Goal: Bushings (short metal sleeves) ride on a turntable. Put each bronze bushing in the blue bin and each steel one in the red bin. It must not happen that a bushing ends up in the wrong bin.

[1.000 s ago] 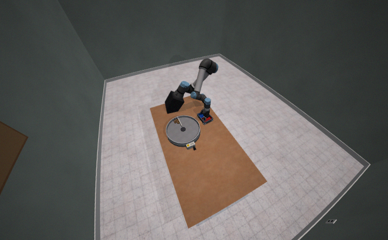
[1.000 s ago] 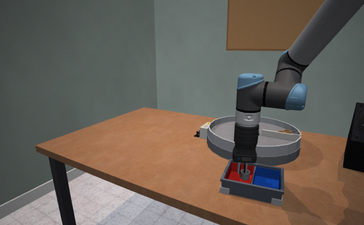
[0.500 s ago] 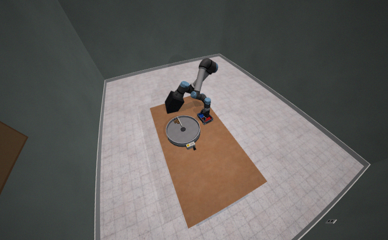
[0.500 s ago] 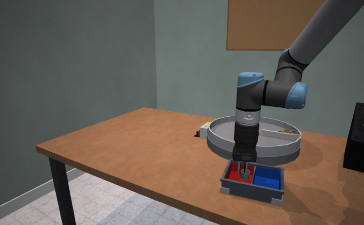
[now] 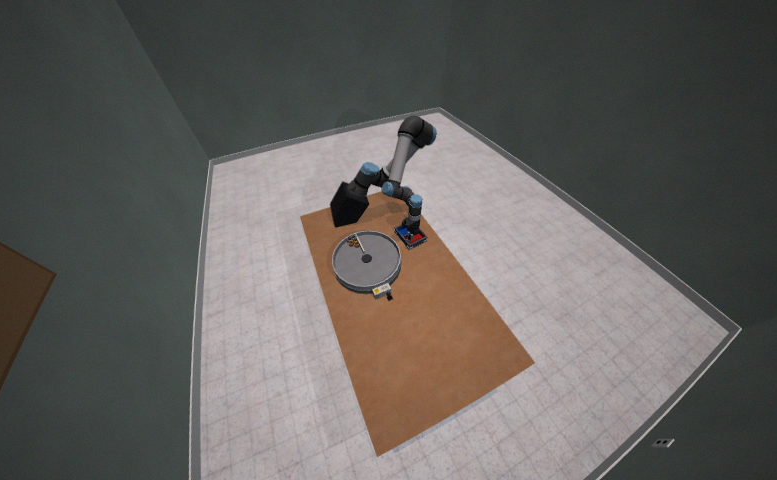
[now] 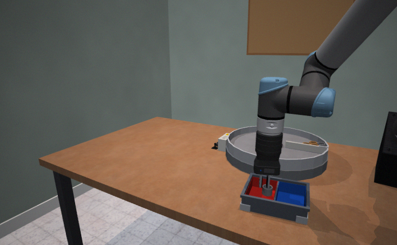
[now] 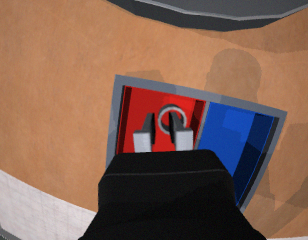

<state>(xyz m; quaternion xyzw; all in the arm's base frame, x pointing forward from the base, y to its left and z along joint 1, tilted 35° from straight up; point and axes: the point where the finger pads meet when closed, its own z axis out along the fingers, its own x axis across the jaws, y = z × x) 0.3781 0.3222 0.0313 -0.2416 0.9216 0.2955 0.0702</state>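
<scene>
Now: hand 50 mm past the bin, 30 mm above it and 20 mm to the right of it. Also, from my hand: grey turntable (320 mm to the right, 90 mm ahead).
</scene>
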